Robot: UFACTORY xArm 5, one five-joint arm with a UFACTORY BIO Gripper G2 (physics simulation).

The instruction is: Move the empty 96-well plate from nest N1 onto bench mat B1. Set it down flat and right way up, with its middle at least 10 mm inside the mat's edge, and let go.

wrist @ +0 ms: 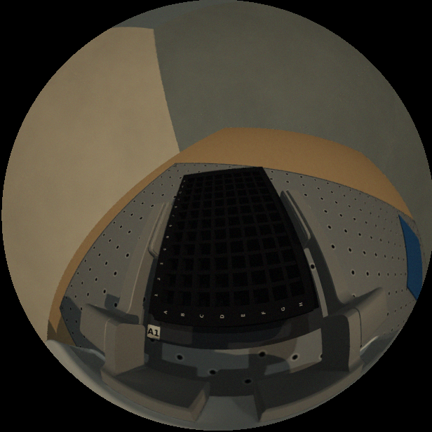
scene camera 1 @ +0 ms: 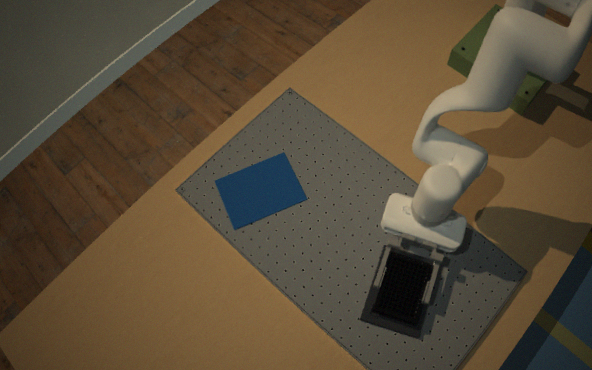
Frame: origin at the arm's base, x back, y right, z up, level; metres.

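Seen in the pictures: hand at its tool point: (scene camera 1: 403, 285).
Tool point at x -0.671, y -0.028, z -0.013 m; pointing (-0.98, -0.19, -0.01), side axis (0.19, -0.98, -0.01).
A point is followed by its place in that frame.
The black 96-well plate (scene camera 1: 403, 300) @(z -0.009, x -0.700, y -0.042 m) (wrist: 230, 260) is level and right way up, with its lettered edge nearest the wrist camera. Its wells look dark and empty. My gripper (scene camera 1: 404, 289) @(z -0.013, x -0.671, y -0.028 m) (wrist: 228, 220) is shut on the plate, one finger along each long side. The plate hangs a little above the dark grey nest N1 (scene camera 1: 392, 328) @(z -0.037, x -0.753, y -0.051 m) (wrist: 235, 339), which shows below it; the exact gap is hard to judge. An A1 label shows at the nest's corner in the wrist view. The blue bench mat B1 (scene camera 1: 261, 191) @(z -0.047, x -0.634, y 0.333 m) (wrist: 412, 257) lies flat, apart from the gripper, at the left in the scene view.
A grey perforated board (scene camera 1: 330, 240) @(z -0.049, x -0.654, y 0.148 m) (wrist: 345, 220) lies under the nest and the mat. A green block (scene camera 1: 462, 57) @(z -0.005, x -0.085, y 0.091 m) is partly hidden behind the arm at the upper right. The tan table (scene camera 1: 150, 280) @(z -0.062, x -0.928, y 0.430 m) surrounds the board. A blue and yellow patterned surface (scene camera 1: 565, 300) shows at the lower right.
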